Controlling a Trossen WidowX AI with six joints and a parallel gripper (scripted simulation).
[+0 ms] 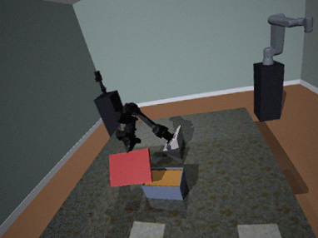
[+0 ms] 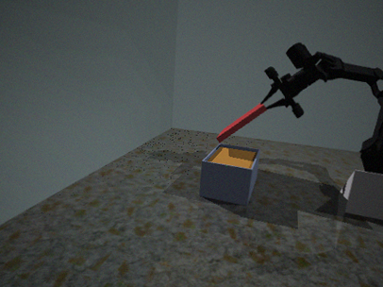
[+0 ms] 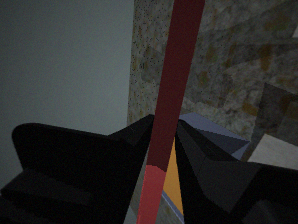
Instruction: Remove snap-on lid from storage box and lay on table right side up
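My gripper tip is now 60 mm short of the lid, 10 mm to the right of it and 50 mm above it. The rest, counted from my gripper tip: storage box: 60 mm ahead, 180 mm to the left, 180 mm below.
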